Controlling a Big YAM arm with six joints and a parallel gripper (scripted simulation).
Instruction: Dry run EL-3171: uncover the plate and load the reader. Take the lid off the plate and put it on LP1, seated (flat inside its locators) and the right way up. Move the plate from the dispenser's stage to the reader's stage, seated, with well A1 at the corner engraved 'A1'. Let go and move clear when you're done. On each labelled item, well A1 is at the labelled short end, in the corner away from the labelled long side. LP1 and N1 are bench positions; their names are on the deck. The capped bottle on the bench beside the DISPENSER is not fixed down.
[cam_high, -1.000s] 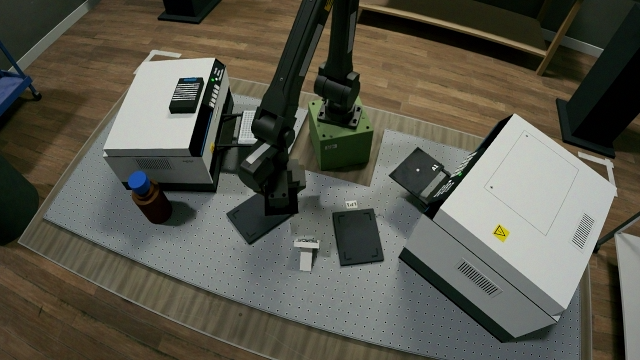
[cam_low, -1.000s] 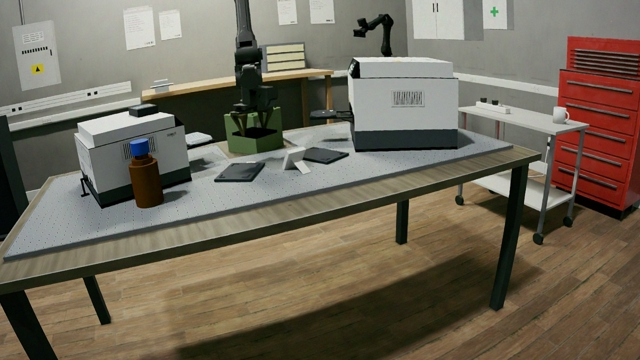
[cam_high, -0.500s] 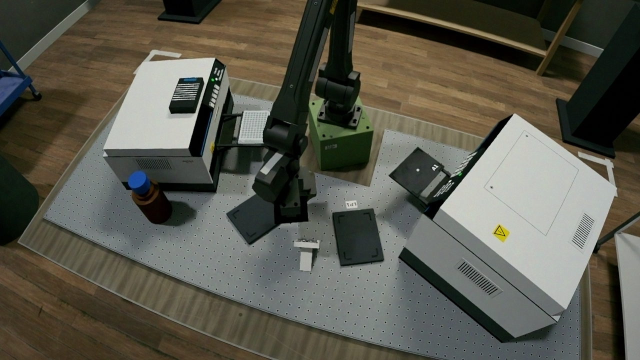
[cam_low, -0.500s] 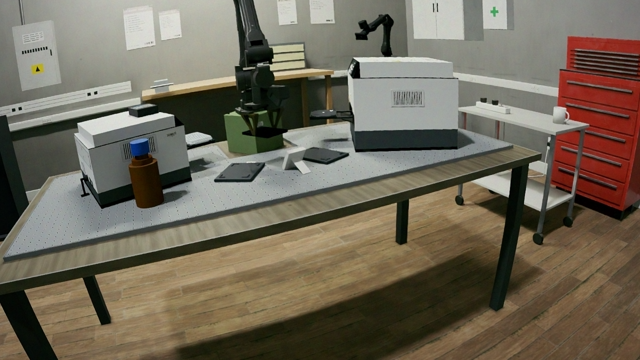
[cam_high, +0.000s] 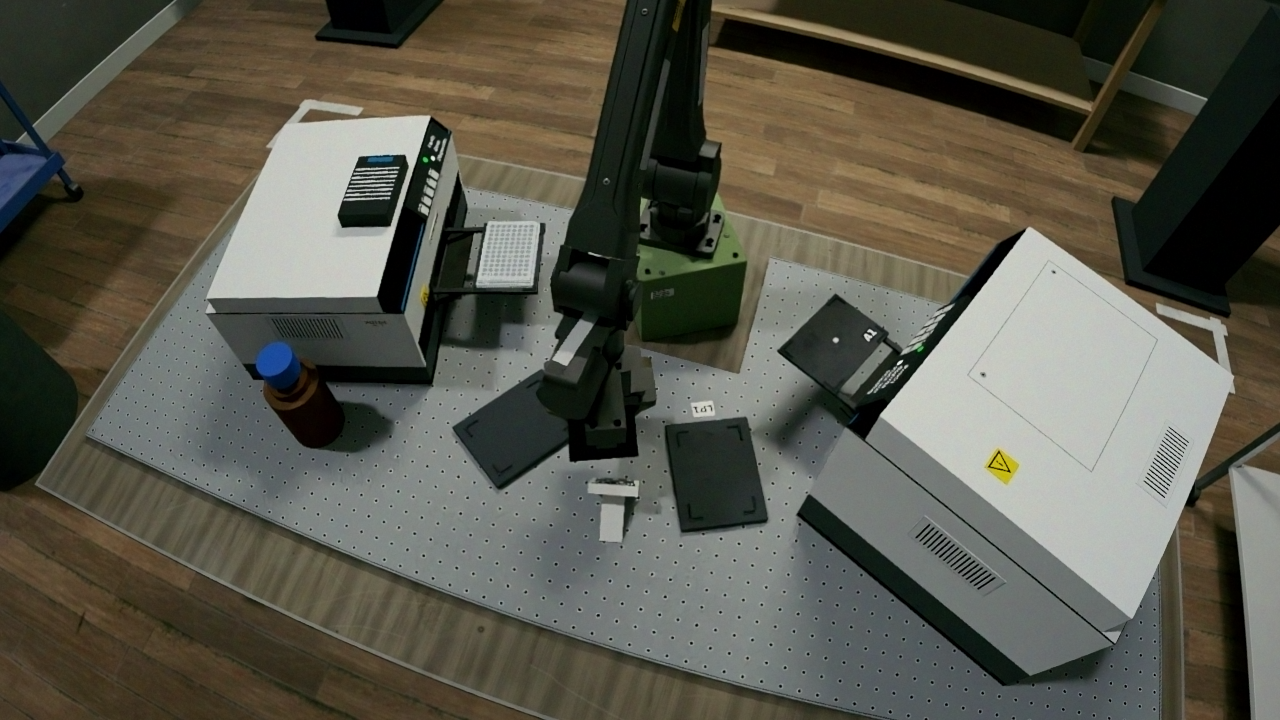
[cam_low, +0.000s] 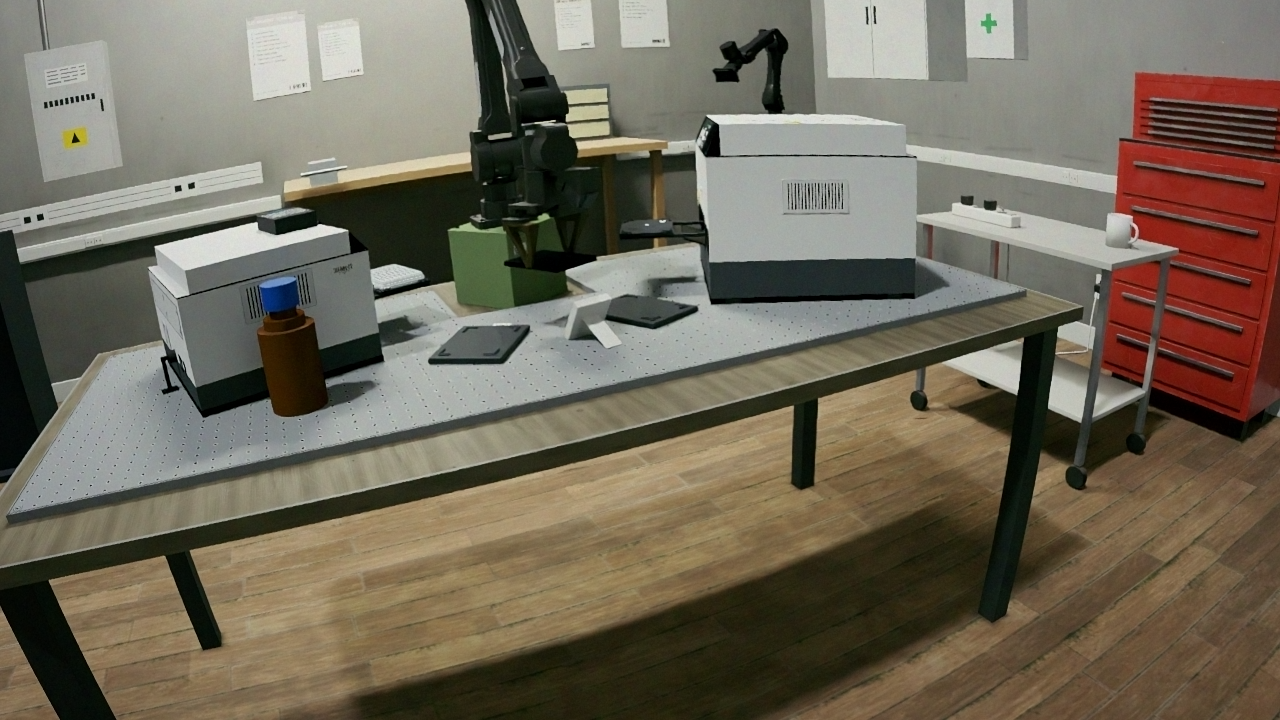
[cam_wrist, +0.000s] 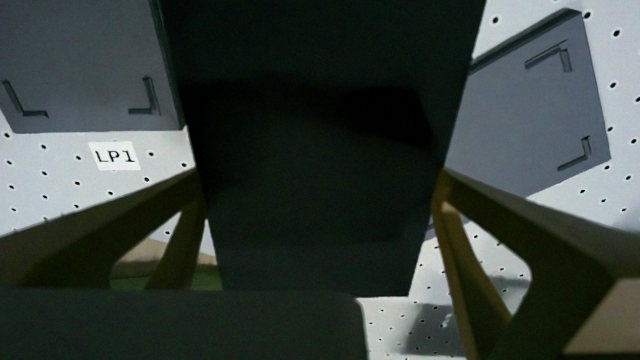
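Now: hand 20 mm past the LP1 pad, 160 mm to the right of it and 120 mm above it. Also, from my hand: well plate (240 mm behind, 230 mm to the right, 40 mm below); then dark lid (10 mm below); then N1 nest (130 mm to the right, 120 mm below).
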